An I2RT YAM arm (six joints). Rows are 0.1 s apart.
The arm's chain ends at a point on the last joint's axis. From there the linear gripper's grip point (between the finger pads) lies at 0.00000 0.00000 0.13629 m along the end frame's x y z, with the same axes.
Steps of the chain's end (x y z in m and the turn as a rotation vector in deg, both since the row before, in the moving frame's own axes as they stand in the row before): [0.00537, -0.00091, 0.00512, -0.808, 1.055, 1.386]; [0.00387, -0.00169, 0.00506, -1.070, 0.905, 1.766]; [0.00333, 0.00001, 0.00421, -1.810, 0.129, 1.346]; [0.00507, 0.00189, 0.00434, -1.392, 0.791, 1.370]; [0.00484, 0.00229, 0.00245, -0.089, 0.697, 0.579]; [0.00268, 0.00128, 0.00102, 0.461, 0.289, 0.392]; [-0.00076, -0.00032, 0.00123, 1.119, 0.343, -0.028]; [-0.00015, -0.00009, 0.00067, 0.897, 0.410, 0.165]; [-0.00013, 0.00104, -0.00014, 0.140, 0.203, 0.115]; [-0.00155, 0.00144, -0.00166, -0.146, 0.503, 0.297]
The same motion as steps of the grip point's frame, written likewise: [0.00786, 0.00104, 0.00508, -0.808, 1.055, 1.386]; [0.00598, 0.00089, 0.00502, -1.070, 0.905, 1.766]; [0.00359, 0.00432, 0.00414, -1.810, 0.129, 1.346]; [0.00691, 0.00522, 0.00429, -1.392, 0.791, 1.370]; [0.00650, 0.00251, 0.00244, -0.089, 0.697, 0.579]; [0.00337, 0.00019, 0.00101, 0.461, 0.289, 0.392]; [0.00006, -0.00298, 0.00120, 1.119, 0.343, -0.028]; [0.00083, -0.00222, 0.00065, 0.897, 0.410, 0.165]; [0.00035, 0.00071, -0.00014, 0.140, 0.203, 0.115]; [-0.00035, 0.00179, -0.00167, -0.146, 0.503, 0.297]
